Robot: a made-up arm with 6 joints. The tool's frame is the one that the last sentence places.
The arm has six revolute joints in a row. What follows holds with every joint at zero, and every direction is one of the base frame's.
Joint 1 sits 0.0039 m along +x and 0.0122 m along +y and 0.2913 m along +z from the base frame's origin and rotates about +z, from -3.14 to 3.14 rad.
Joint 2 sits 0.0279 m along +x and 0.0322 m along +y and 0.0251 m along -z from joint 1 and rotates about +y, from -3.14 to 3.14 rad.
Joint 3 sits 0.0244 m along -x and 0.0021 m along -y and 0.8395 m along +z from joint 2 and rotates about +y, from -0.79 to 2.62 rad.
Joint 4 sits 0.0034 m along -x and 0.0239 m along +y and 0.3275 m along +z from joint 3 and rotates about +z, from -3.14 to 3.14 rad.
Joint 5 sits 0.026 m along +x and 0.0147 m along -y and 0.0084 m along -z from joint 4 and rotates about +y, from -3.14 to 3.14 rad.
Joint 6 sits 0.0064 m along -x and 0.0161 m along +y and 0.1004 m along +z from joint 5 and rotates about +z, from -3.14 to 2.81 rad.
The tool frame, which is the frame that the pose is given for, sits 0.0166 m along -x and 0.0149 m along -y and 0.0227 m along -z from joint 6; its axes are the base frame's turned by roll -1.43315, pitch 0.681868 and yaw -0.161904 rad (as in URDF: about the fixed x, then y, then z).
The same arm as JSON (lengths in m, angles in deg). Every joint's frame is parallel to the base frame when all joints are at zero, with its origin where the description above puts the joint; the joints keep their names.
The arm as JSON. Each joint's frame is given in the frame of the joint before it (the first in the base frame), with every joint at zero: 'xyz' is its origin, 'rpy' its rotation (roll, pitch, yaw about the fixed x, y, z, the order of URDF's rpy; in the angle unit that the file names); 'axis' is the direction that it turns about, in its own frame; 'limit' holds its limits. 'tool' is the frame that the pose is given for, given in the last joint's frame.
{"units": {"length": "m", "angle": "deg"}, "joints": [{"name": "joint 1", "type": "revolute", "origin": {"xyz": [0.0039, 0.0122, 0.2913], "rpy": [0.0, 0.0, 0.0]}, "axis": "+z", "limit": {"lower": -179.91, "upper": 179.91}}, {"name": "joint 2", "type": "revolute", "origin": {"xyz": [0.0279, 0.0322, -0.0251], "rpy": [0.0, 0.0, 0.0]}, "axis": "+y", "limit": {"lower": -179.91, "upper": 179.91}}, {"name": "joint 3", "type": "revolute", "origin": {"xyz": [-0.0244, -0.0021, 0.8395], "rpy": [0.0, 0.0, 0.0]}, "axis": "+y", "limit": {"lower": -45.26, "upper": 150.11}}, {"name": "joint 4", "type": "revolute", "origin": {"xyz": [-0.0034, 0.0239, 0.3275], "rpy": [0.0, 0.0, 0.0]}, "axis": "+z", "limit": {"lower": -179.91, "upper": 179.91}}, {"name": "joint 5", "type": "revolute", "origin": {"xyz": [0.026, -0.0147, -0.0084], "rpy": [0.0, 0.0, 0.0]}, "axis": "+y", "limit": {"lower": -179.91, "upper": 179.91}}, {"name": "joint 6", "type": "revolute", "origin": {"xyz": [-0.0064, 0.0161, 0.1004], "rpy": [0.0, 0.0, 0.0]}, "axis": "+z", "limit": {"lower": -179.91, "upper": 161.0}}], "tool": {"origin": {"xyz": [-0.0166, -0.0149, -0.0227], "rpy": [-82.11, 39.07, -9.28]}}}
